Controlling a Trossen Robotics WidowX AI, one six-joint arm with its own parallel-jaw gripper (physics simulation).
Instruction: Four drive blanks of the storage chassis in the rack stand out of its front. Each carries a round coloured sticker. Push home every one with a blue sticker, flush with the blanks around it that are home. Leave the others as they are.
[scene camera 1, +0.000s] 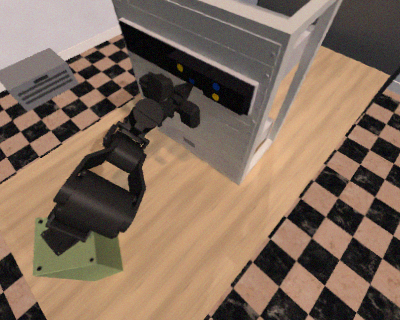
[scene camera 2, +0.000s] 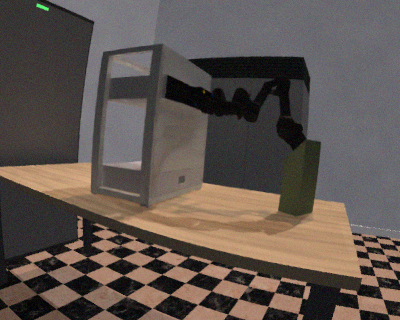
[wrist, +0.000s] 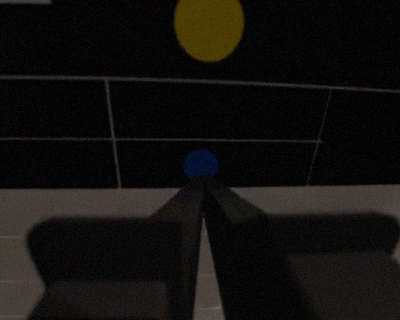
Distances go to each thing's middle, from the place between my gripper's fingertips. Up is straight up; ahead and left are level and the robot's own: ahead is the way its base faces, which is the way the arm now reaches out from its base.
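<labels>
Grey rack (scene camera 1: 236, 63): my hand 100 mm above it, 150 mm short of it, 20 mm to the right of it.
</labels>
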